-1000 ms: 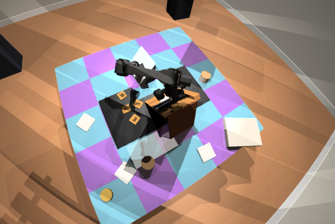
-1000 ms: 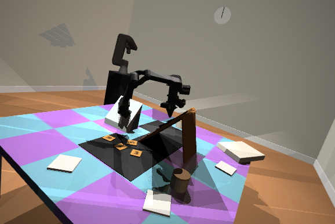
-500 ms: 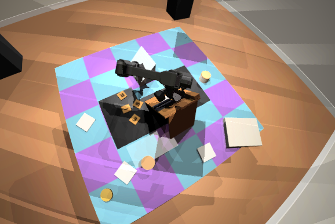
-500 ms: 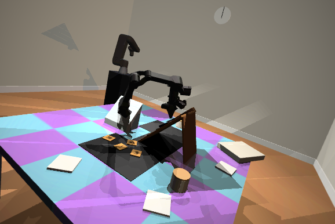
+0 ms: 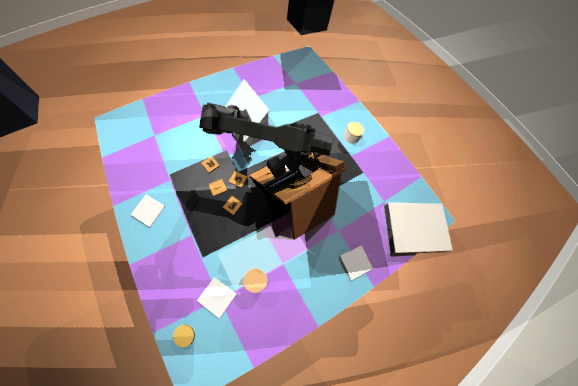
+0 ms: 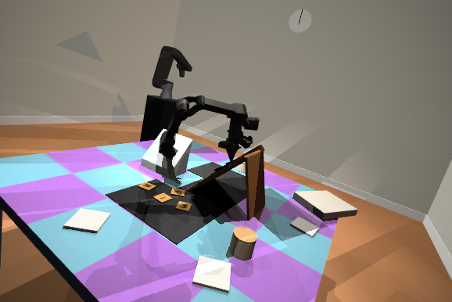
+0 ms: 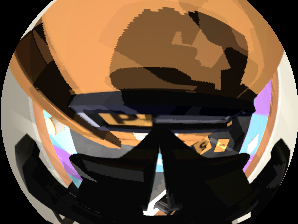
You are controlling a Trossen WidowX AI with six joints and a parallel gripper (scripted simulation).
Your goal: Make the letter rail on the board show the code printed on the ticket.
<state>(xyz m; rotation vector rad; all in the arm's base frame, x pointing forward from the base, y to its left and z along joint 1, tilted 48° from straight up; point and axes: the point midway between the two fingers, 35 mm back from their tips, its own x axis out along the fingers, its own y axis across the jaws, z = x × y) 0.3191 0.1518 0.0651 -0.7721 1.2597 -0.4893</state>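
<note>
Now: gripper tip 4 cm to the right of the orange letter tile marked p, 1 cm short of it and 1 cm above it. The rest, counted from my gripper tip: black mat 18 cm below, 14 cm behind, 4 cm to the right; letter tile 27 cm to the right, 18 cm below, 13 cm behind; white ticket 8 cm below, 5 cm behind.
</note>
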